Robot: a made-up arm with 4 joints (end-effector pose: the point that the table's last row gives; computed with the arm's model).
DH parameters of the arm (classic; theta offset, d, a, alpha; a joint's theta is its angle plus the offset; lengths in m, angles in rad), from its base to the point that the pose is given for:
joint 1: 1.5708 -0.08 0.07 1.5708
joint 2: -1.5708 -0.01 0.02 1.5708
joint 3: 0 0.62 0.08 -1.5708
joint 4: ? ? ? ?
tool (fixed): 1.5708 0.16 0 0
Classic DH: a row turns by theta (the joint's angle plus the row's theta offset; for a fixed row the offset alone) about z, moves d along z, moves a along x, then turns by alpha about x.
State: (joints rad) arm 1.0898 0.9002 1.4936 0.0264
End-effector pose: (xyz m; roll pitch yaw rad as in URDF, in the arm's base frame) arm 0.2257 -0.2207 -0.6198 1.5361 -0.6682 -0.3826
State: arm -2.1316 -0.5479 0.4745 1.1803
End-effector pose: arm -0.5292 0.3504 0.2616 0.5790 -0.4006 -1.8702
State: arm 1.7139 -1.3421 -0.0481 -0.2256
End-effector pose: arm 0.0118 -0.0347 0.5320 -1.5680 0.0109 1.6671
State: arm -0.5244 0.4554 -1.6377 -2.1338
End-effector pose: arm -0.3078 -0.2372 -0.2688 -0.4273 1.1108 1.1976
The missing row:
joint 4: -1.5708 -0.03 0.03 1.5708
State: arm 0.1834 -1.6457 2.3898 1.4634
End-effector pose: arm 0.0456 0.1668 0.6981 -0.0526 0.0511 2.5746
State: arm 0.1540 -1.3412 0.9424 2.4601
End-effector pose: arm 0.1909 -0.2331 0.5593 1.0258 -0.1852 1.0837
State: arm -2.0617 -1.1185 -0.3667 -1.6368
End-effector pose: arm -0.1390 0.1420 0.3035 -2.7818 0.1573 -2.3943
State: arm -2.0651 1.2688 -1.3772 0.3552
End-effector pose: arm -0.1605 0.0380 -0.7457 1.8661 0.2962 -0.6968
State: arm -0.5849 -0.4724 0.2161 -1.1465
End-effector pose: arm -0.2391 -0.2847 0.1293 -1.6285 -0.1921 -0.4853
